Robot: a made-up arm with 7 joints. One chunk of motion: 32 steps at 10 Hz.
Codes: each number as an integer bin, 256 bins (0 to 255) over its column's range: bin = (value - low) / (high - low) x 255, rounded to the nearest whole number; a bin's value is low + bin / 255 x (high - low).
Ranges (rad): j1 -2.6..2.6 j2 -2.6..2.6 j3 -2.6..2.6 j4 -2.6..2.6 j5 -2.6..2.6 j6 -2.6..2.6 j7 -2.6..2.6
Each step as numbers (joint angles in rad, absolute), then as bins.
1 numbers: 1.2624 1.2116 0.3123 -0.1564 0.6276 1.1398 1.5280
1 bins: 189 187 143 120 158 183 202
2 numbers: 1.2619 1.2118 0.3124 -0.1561 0.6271 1.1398 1.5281
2 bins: 189 187 143 120 158 183 202
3 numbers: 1.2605 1.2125 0.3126 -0.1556 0.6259 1.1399 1.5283
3 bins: 189 187 143 120 158 183 202
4 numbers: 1.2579 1.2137 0.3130 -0.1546 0.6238 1.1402 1.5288
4 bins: 189 187 143 120 158 183 202
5 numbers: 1.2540 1.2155 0.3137 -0.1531 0.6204 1.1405 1.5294
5 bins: 189 187 143 120 158 183 202
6 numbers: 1.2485 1.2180 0.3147 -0.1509 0.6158 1.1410 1.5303
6 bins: 189 187 143 120 158 183 203
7 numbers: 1.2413 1.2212 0.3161 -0.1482 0.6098 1.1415 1.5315
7 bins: 188 187 143 120 157 183 203
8 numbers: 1.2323 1.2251 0.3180 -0.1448 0.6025 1.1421 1.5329
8 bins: 188 188 143 120 157 184 203
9 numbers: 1.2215 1.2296 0.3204 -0.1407 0.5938 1.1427 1.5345
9 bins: 187 188 143 121 157 184 203
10 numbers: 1.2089 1.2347 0.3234 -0.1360 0.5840 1.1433 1.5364
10 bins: 187 188 143 121 156 184 203
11 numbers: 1.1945 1.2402 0.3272 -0.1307 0.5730 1.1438 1.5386
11 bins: 186 188 144 121 156 184 203
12 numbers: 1.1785 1.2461 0.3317 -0.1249 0.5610 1.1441 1.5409
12 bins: 185 189 144 121 155 184 203
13 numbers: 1.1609 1.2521 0.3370 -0.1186 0.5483 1.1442 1.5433
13 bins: 184 189 144 122 154 184 203
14 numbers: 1.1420 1.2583 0.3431 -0.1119 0.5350 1.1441 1.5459
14 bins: 184 189 144 122 154 184 203
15 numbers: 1.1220 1.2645 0.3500 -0.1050 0.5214 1.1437 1.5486
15 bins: 183 190 145 122 153 184 203
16 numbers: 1.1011 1.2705 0.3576 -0.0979 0.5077 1.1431 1.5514
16 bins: 181 190 145 123 152 184 204
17 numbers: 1.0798 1.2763 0.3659 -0.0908 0.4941 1.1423 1.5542
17 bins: 180 190 145 123 152 184 204
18 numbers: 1.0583 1.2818 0.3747 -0.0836 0.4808 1.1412 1.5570
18 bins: 179 190 146 123 151 183 204
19 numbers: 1.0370 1.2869 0.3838 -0.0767 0.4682 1.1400 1.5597
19 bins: 178 191 146 124 150 183 204
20 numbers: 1.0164 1.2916 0.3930 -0.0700 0.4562 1.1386 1.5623
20 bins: 177 191 147 124 150 183 204
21 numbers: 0.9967 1.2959 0.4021 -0.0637 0.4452 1.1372 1.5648
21 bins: 176 191 147 124 149 183 204
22 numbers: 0.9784 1.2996 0.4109 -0.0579 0.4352 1.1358 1.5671
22 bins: 175 191 148 125 149 183 204
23 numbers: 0.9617 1.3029 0.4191 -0.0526 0.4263 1.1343 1.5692
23 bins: 175 191 148 125 148 183 204
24 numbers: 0.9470 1.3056 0.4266 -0.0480 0.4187 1.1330 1.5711
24 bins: 174 192 148 125 148 183 205
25 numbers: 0.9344 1.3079 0.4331 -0.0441 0.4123 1.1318 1.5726
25 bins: 173 192 149 125 148 183 205
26 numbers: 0.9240 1.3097 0.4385 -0.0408 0.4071 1.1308 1.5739
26 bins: 173 192 149 125 147 183 205
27 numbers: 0.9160 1.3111 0.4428 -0.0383 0.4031 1.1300 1.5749
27 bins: 172 192 149 126 147 183 205
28 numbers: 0.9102 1.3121 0.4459 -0.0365 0.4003 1.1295 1.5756
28 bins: 172 192 149 126 147 183 205
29 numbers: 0.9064 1.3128 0.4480 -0.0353 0.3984 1.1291 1.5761
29 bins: 172 192 149 126 147 183 205
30 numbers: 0.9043 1.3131 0.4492 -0.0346 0.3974 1.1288 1.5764
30 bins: 172 192 150 126 147 183 205
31 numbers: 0.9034 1.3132 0.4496 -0.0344 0.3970 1.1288 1.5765
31 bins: 172 192 150 126 147 183 205
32 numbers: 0.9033 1.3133 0.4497 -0.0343 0.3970 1.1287 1.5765
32 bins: 172 192 150 126 147 183 205
